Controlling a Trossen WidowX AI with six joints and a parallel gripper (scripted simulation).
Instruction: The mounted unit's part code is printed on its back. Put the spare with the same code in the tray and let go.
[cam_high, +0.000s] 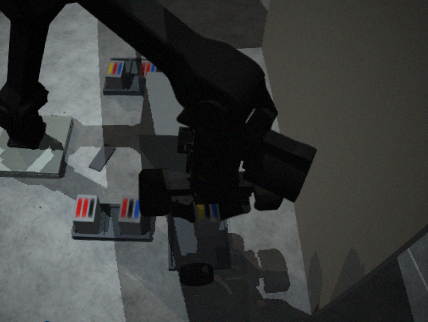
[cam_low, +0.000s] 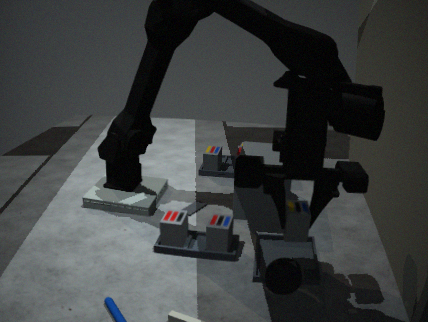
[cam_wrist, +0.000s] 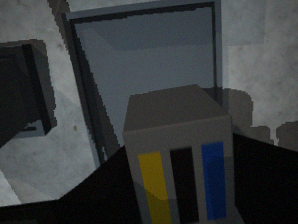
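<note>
My gripper tip is 10 mm past the tray and 60 mm above it. Also, from my gripper tip: mounted unit (70 mm behind, 220 mm to the left, 10 mm below); beige wall (160 mm ahead, 220 mm to the left, 160 mm above).
</note>
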